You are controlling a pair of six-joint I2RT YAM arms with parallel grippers.
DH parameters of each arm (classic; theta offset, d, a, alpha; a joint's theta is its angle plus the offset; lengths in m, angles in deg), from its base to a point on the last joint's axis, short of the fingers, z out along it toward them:
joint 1: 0 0.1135 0.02 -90
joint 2: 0 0 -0.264 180
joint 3: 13.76 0 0.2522 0
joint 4: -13.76 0 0.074 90
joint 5: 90 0 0 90
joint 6: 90 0.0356 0 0
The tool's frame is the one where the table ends.
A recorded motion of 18 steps. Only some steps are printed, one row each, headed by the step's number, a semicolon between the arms.
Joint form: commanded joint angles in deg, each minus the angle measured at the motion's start. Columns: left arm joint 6, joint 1, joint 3, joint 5, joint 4, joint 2; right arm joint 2, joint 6, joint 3, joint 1, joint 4, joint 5.
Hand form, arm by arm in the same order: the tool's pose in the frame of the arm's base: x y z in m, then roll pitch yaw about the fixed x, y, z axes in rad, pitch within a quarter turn. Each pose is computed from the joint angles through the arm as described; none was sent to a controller.
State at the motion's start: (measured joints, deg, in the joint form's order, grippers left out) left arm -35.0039 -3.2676 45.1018 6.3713 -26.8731 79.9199; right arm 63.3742 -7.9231 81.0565 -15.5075 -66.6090 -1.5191
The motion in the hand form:
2: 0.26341 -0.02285 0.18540 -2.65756 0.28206 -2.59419; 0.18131 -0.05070 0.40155 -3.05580 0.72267 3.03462
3: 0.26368 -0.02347 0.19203 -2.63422 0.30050 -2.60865; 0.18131 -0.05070 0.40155 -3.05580 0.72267 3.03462
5: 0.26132 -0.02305 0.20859 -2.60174 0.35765 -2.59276; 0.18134 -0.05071 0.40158 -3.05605 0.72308 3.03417
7: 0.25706 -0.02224 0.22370 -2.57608 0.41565 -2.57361; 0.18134 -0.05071 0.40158 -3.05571 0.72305 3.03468
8: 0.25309 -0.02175 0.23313 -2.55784 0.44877 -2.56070; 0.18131 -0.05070 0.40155 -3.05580 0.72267 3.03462
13: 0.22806 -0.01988 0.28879 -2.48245 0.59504 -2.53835; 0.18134 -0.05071 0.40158 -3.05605 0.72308 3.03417
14: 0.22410 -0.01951 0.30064 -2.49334 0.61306 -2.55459; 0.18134 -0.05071 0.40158 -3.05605 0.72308 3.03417
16: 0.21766 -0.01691 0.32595 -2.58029 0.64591 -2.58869; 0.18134 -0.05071 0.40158 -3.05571 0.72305 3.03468
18: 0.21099 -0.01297 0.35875 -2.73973 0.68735 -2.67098; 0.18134 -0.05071 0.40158 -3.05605 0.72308 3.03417
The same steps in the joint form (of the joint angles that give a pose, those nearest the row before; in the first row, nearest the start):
2: 0.94 0.20 0.18 7.78 1.16 0.90; 0.02 0.59 0.65 -0.41 -0.09 -0.06
3: 1.79 0.20 0.70 8.79 1.09 -0.02; 0.02 0.59 0.65 -0.41 -0.09 -0.06
5: 1.73 0.20 1.44 8.31 1.05 -3.04; 0.02 0.61 0.66 -0.42 -0.06 -0.07
7: 1.75 0.20 1.88 7.34 1.03 -6.12; 0.02 0.59 0.65 -0.42 -0.06 -0.07
8: 1.73 0.20 2.08 6.89 0.83 -8.22; 0.02 0.59 0.65 -0.41 -0.09 -0.06
13: 3.83 0.20 6.60 6.01 -4.85 -17.86; 0.02 0.61 0.66 -0.42 -0.06 -0.07
14: 5.00 0.20 8.83 5.75 -7.61 -18.64; 0.02 0.61 0.66 -0.42 -0.06 -0.07
16: 7.61 0.20 15.08 2.08 -15.28 -18.78; 0.02 0.59 0.65 -0.42 -0.06 -0.07
18: 12.22 0.20 24.37 -3.72 -25.42 -17.33; 0.02 0.61 0.66 -0.42 -0.06 -0.07

